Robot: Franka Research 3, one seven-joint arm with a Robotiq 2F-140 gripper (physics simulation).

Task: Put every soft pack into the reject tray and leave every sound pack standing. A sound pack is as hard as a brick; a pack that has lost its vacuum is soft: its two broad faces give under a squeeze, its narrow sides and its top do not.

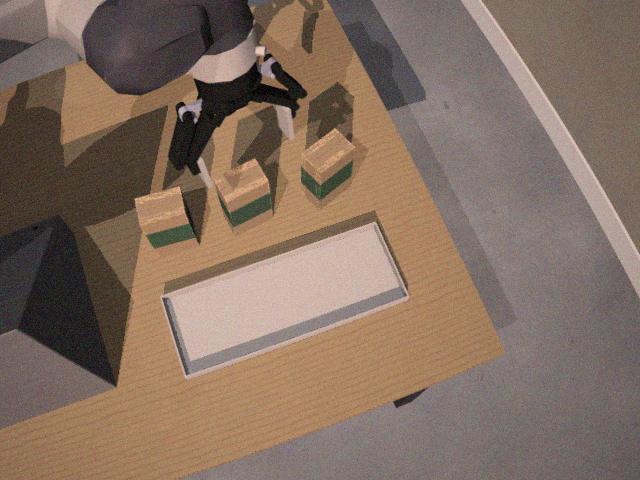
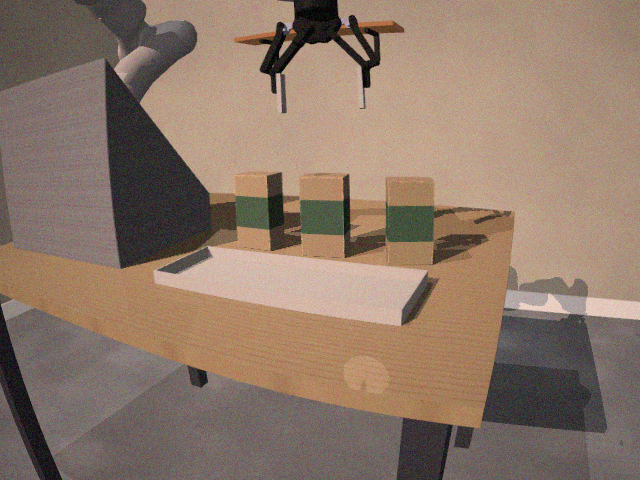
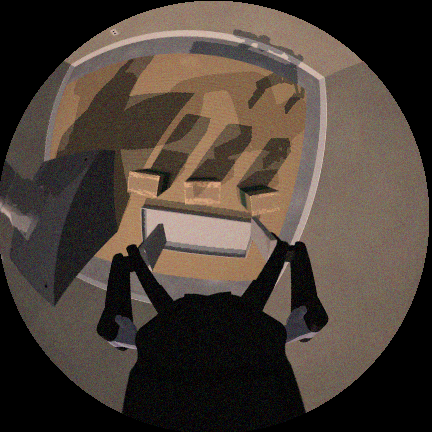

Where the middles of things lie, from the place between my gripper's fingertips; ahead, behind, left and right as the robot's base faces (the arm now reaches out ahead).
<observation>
Now: the white reject tray (image 1: pixel 270 304) 240 mm below my hand, 140 mm to the right of it and 20 mm behind it.
</observation>
